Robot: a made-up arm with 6 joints.
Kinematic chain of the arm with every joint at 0, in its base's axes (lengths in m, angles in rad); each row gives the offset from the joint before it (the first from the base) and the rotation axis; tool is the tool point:
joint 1: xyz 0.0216 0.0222 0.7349 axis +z
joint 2: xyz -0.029 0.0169 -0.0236 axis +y
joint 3: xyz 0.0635 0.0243 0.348 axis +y
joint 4: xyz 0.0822 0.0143 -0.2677 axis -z
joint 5: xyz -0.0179 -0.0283 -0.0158 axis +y
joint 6: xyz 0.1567 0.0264 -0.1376 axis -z
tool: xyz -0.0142 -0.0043 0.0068
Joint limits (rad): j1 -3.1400..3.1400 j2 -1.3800..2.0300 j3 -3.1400..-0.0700 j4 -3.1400..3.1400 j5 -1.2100..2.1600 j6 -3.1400..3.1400
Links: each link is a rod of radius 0.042 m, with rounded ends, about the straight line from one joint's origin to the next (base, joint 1, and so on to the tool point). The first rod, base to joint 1, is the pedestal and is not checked.
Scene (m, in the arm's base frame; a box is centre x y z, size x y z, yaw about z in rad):
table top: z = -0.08
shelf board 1: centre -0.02 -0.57 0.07 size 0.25 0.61 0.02 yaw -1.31
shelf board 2: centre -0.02 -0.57 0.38 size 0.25 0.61 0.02 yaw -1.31
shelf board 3: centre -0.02 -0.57 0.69 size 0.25 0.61 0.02 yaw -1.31
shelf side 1: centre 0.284 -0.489 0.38 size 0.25 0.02 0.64 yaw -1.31
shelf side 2: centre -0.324 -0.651 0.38 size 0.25 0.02 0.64 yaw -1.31
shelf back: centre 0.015 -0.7 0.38 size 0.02 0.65 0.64 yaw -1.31
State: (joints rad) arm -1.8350 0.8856 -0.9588 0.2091 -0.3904 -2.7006
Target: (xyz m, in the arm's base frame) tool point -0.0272 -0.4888 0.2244
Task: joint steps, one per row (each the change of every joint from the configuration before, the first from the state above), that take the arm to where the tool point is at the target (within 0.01 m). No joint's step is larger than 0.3 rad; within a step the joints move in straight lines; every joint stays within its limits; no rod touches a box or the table.
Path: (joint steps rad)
1: -0.0652 -0.0988 0.2438 0.0964 -0.0259 0.0086
2: -0.0653 -0.0987 0.2437 0.0964 -0.0260 0.0086
3: 0.0247 0.2572 -0.1580 -0.0532 0.1081 -0.0053
4: 0.0247 0.2572 -0.1581 -0.0531 0.1080 -0.0054
5: 0.0247 0.2573 -0.1580 -0.0532 0.1080 -0.0053
6: 0.0758 0.0554 -0.2439 -0.0798 -0.0005 -0.0084
7: 0.0759 0.0555 -0.2439 -0.0798 -0.0006 -0.0084

